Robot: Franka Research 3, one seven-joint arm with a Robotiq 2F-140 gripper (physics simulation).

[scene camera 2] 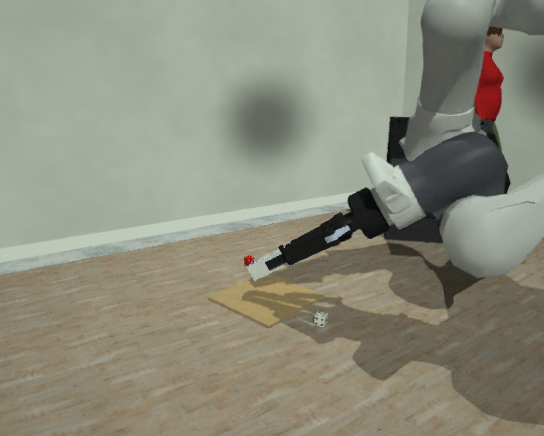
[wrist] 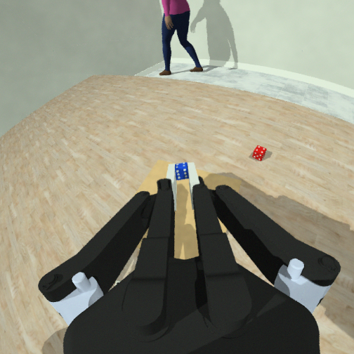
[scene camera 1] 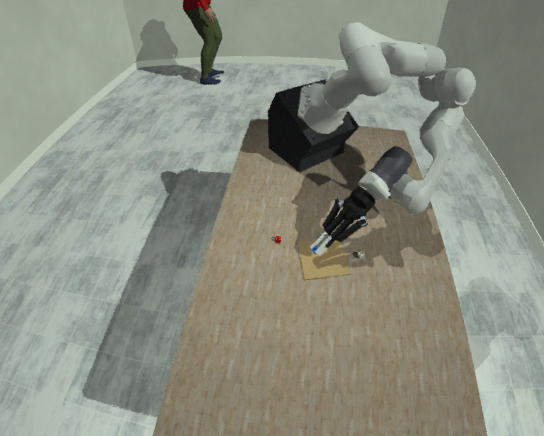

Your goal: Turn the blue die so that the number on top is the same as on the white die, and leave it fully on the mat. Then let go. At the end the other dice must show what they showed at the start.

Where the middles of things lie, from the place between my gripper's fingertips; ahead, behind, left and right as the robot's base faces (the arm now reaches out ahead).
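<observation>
Relative to the tan mat (scene camera 2: 269, 300), my gripper is now 40 mm above and 30 mm to the right.
</observation>
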